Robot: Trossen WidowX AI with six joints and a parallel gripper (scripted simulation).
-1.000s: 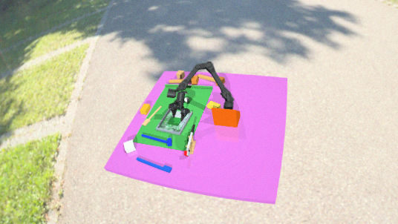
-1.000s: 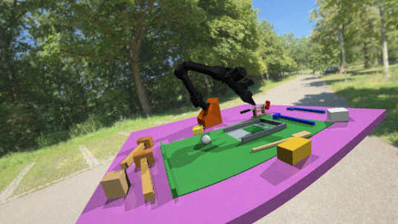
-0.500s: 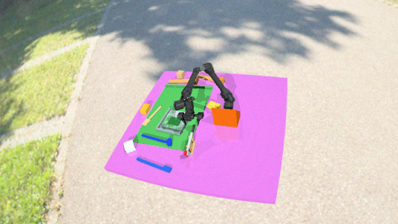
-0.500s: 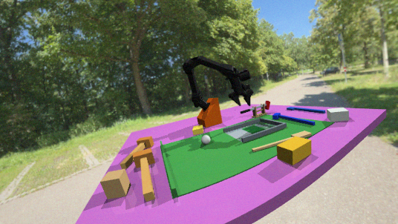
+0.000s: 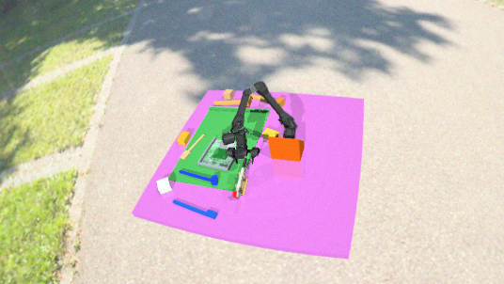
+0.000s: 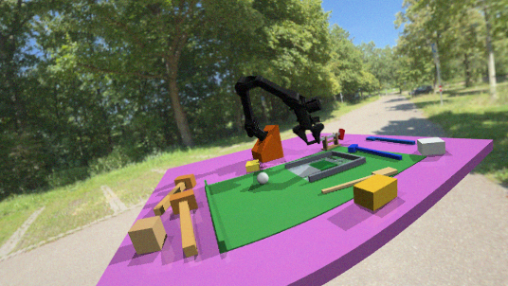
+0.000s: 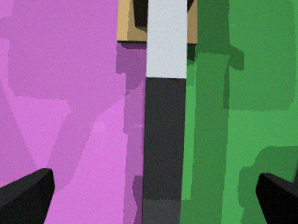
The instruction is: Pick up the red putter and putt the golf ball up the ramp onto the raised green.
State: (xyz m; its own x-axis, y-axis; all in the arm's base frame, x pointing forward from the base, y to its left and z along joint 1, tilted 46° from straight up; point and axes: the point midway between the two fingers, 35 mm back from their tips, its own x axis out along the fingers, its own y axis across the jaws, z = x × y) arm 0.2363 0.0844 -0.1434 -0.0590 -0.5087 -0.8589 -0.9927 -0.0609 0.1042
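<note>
Right now my gripper tip is 2 cm past the wooden stand, 13 cm to the right of it and 2 cm above it. Round my gripper tip: white golf ball 18 cm ahead, 36 cm to the right, 3 cm below; white block 47 cm ahead, 23 cm to the left, 3 cm below.
</note>
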